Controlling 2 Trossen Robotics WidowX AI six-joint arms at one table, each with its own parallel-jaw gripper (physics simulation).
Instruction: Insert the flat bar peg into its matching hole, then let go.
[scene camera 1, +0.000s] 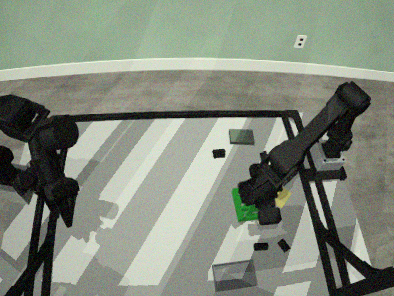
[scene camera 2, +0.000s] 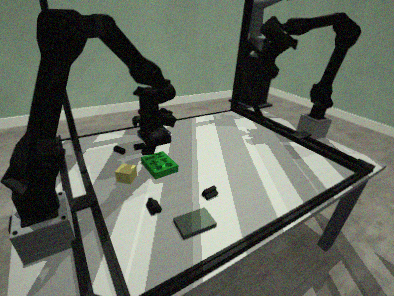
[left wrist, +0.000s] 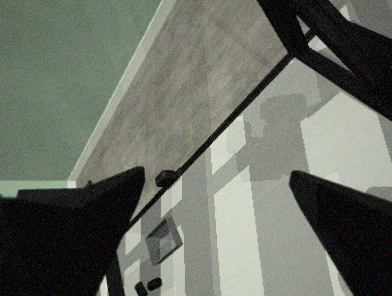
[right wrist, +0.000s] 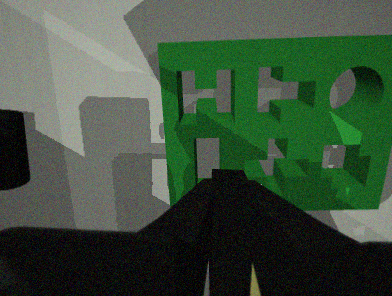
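The green board (scene camera 1: 237, 202) (scene camera 2: 172, 172) (right wrist: 320, 55) lies on the table with H, T, round, rectangular and other cutouts. My right gripper (scene camera 2: 148, 149) (right wrist: 227, 189) is shut on the flat bar peg (right wrist: 228, 174), whose small black end shows at the fingertips. In the right wrist view that end overlaps the lower right of the rectangular hole (right wrist: 207, 156), which is partly hidden by the fingers. The peg appears above the board, but its exact height is unclear. In scene camera 1 the right arm hides the fingertips. My left gripper (left wrist: 216, 175) is open and empty, far from the board.
A yellow block (scene camera 1: 284, 198) (scene camera 2: 126, 173) lies beside the board. Small black pieces (scene camera 1: 218, 153) (scene camera 1: 261, 246) (scene camera 1: 284, 245) (scene camera 2: 154, 206) lie around it. A grey-green slab (scene camera 1: 241, 136) (scene camera 2: 195, 223) and a shallow tray (scene camera 1: 214, 279) lie farther off. Dark frame rails border the table.
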